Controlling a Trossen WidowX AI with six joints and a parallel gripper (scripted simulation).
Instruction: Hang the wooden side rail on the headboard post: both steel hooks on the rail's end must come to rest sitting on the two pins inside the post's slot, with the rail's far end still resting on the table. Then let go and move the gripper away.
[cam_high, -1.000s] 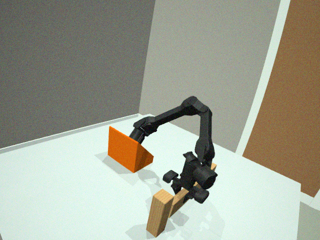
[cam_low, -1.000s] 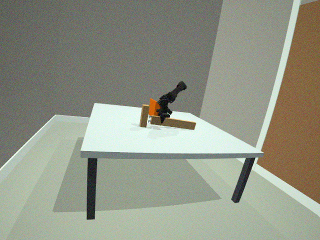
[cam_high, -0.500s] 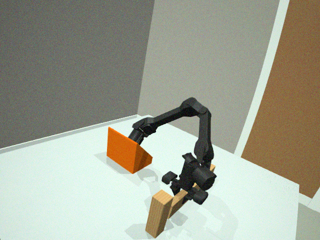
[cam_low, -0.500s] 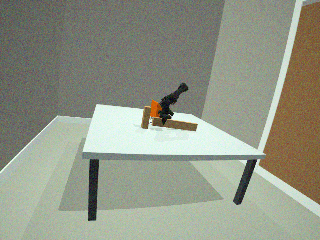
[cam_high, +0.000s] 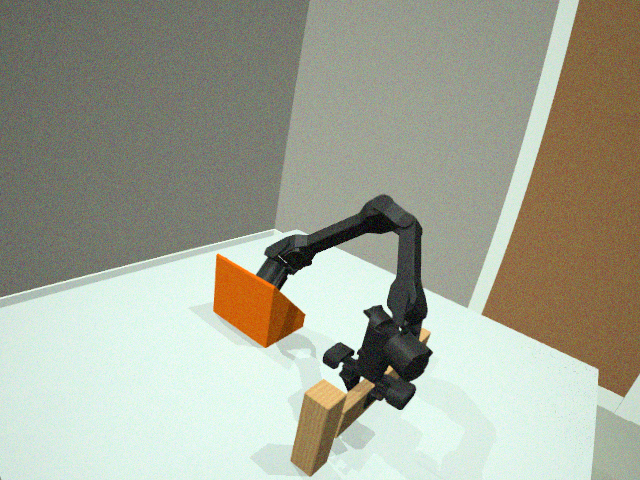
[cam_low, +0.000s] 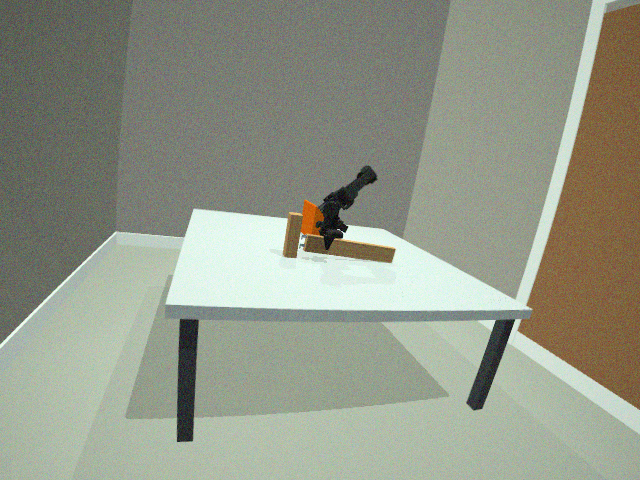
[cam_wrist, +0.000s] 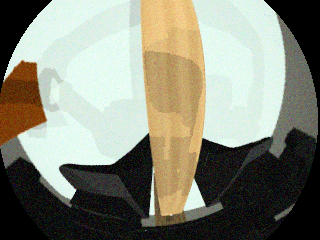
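The wooden headboard post lies 150 mm to the right of my gripper tip, 40 mm above it and 20 mm behind it.
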